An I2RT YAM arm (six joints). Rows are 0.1 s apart.
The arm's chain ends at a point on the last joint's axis. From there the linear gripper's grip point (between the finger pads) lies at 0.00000 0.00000 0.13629 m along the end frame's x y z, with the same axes.
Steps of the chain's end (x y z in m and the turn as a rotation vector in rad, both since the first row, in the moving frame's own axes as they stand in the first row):
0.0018, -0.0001, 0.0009, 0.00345, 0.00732, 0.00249
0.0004, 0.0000, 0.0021, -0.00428, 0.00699, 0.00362
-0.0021, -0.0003, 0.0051, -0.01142, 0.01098, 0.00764
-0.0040, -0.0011, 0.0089, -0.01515, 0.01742, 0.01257
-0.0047, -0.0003, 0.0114, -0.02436, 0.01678, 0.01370
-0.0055, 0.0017, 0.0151, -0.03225, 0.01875, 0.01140
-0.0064, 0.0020, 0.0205, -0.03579, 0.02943, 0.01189
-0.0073, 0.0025, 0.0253, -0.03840, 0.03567, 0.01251
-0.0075, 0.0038, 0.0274, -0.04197, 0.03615, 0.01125
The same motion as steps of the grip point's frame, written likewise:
0.0028, -0.0006, 0.0009, 0.00345, 0.00732, 0.00249
0.0014, 0.0006, 0.0021, -0.00428, 0.00699, 0.00362
-0.0006, 0.0013, 0.0051, -0.01142, 0.01098, 0.00764
-0.0016, 0.0010, 0.0089, -0.01515, 0.01742, 0.01257
-0.0024, 0.0030, 0.0113, -0.02436, 0.01678, 0.01370
-0.0030, 0.0061, 0.0150, -0.03225, 0.01875, 0.01140
-0.0024, 0.0069, 0.0204, -0.03579, 0.02943, 0.01189
-0.0025, 0.0078, 0.0251, -0.03840, 0.03567, 0.01251
-0.0026, 0.0095, 0.0272, -0.04197, 0.03615, 0.01125

